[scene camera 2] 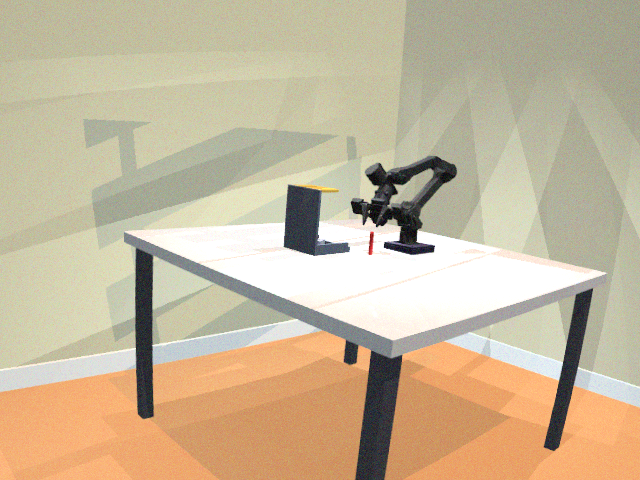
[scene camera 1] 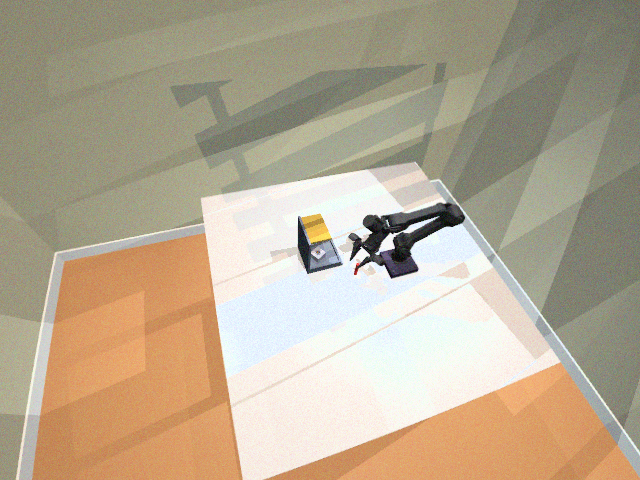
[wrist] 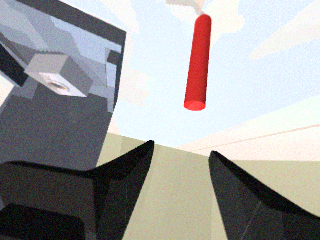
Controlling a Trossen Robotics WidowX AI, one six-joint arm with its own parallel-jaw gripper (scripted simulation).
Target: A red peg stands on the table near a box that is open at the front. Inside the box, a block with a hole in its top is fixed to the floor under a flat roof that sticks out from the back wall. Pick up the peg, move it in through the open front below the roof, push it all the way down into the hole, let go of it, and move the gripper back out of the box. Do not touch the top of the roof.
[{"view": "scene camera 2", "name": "gripper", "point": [369, 225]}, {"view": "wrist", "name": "gripper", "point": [181, 150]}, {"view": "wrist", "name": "red peg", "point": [196, 88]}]
